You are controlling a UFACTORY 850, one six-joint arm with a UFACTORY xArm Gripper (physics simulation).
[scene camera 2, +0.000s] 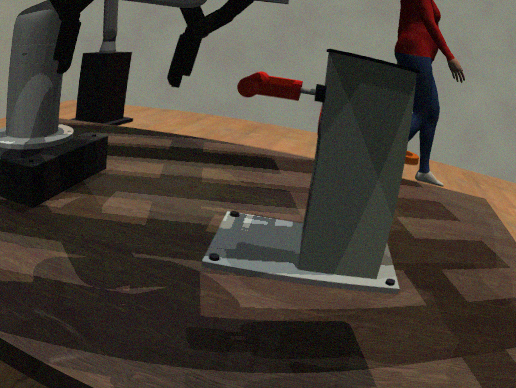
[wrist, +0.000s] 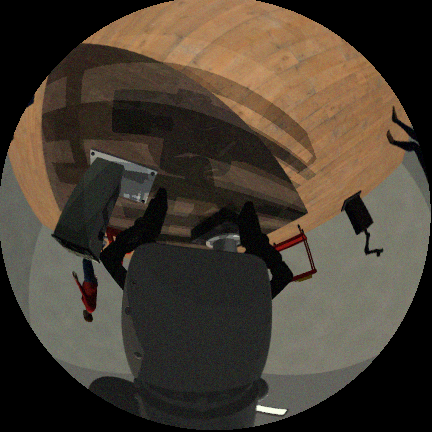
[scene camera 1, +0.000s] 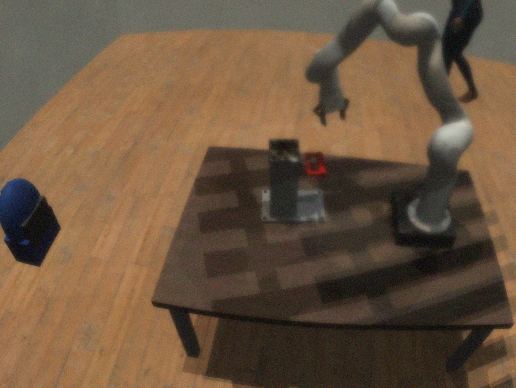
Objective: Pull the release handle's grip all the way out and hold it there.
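The release handle's red grip point(scene camera 1: 316, 173) point(scene camera 2: 280, 87) point(wrist: 113, 232) is a flat open frame. A short thin rod point(scene camera 2: 308, 91) joins it to a black collar on the upper side of a grey-green post point(scene camera 1: 284, 190) point(scene camera 2: 360, 175) point(wrist: 90, 210). The post stands on a bolted light metal plate point(scene camera 1: 311, 202) point(scene camera 2: 265, 232) point(wrist: 135, 187). My gripper point(scene camera 1: 333, 121) point(scene camera 2: 118, 77) point(wrist: 204, 203) is open and empty, fingers spread wide. It hangs in the air on the robot-base side of the grip, apart from it. In the wrist view my left finger hides part of the grip.
The arm's black base block point(scene camera 1: 402, 235) point(scene camera 2: 75, 165) stands on the wooden table point(scene camera 1: 240, 300). An orange piece point(scene camera 2: 411, 158) shows past the post. A person in red point(scene camera 2: 425, 90) point(wrist: 89, 295), a black pedestal point(scene camera 2: 104, 87) point(wrist: 357, 212) and a blue object point(scene camera 1: 22, 210) are around the table.
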